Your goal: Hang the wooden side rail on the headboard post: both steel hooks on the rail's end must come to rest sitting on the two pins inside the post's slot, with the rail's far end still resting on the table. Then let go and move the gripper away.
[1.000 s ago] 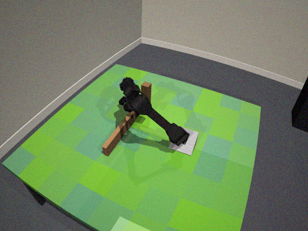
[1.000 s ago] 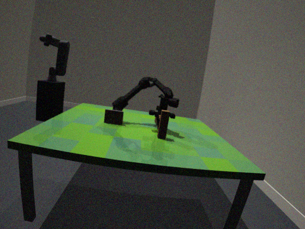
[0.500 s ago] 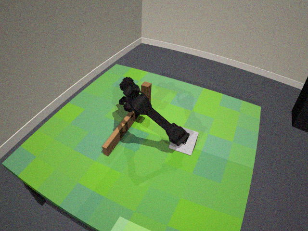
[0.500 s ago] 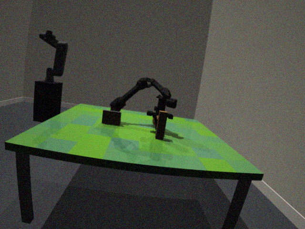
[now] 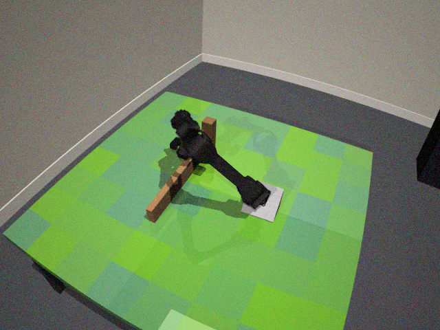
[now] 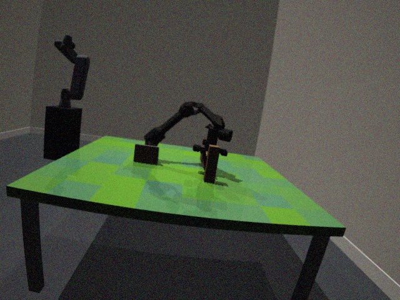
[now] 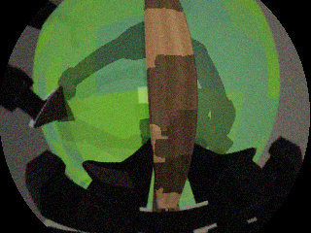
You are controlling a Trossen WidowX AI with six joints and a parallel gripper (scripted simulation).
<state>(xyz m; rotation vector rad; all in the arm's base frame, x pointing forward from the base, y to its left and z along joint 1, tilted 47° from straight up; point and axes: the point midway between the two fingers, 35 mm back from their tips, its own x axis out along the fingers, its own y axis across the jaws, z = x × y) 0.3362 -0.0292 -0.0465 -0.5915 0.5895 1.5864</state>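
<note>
Right now my gripper tip is 1 cm short of the headboard post, 15 cm to the left of it and 4 cm below it.
</note>
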